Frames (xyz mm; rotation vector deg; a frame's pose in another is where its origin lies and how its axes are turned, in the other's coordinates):
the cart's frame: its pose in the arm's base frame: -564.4 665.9 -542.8 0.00 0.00 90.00
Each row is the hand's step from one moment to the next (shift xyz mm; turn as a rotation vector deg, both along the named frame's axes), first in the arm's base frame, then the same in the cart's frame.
Working: the arm's base frame: its pose in the cart's frame: -665.9 -564.4 542.8 0.00 0.00 -90.00

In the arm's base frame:
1: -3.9 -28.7 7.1 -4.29 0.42 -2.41
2: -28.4 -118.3 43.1 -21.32 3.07 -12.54
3: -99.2 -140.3 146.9 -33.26 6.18 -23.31
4: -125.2 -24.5 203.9 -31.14 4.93 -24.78
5: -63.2 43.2 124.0 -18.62 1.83 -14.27
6: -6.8 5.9 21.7 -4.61 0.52 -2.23
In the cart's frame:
1: -28.7 3.9 7.1 0.42 4.29 -2.41
2: -118.3 28.4 43.1 3.07 21.32 -12.54
3: -140.3 99.2 146.9 6.18 33.26 -23.31
4: -24.5 125.2 203.9 4.93 31.14 -24.78
5: 43.2 63.2 124.0 1.83 18.62 -14.27
6: 5.9 6.8 21.7 0.52 4.61 -2.23

